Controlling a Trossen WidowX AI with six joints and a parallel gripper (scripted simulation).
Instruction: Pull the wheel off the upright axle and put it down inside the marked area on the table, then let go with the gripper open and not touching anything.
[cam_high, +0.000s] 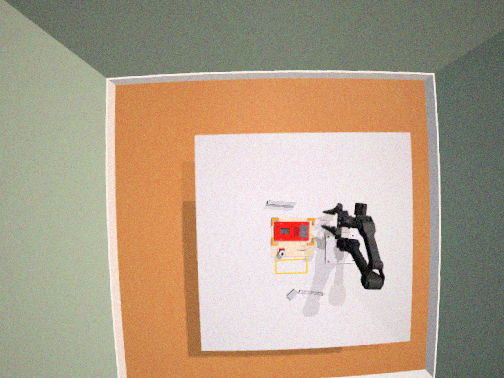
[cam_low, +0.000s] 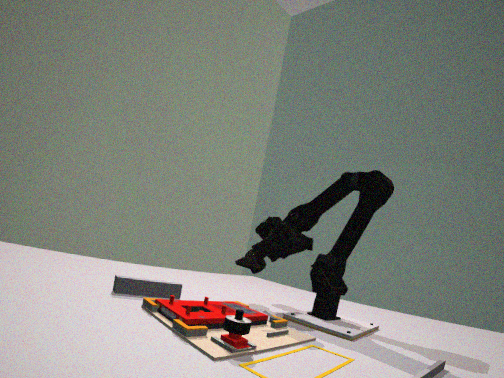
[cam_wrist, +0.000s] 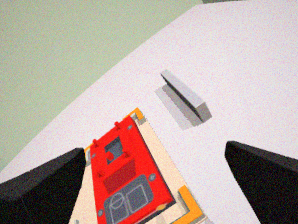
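The black wheel lies 23 cm to the left of my gripper tip, 16 cm ahead of it and 9 cm below it.
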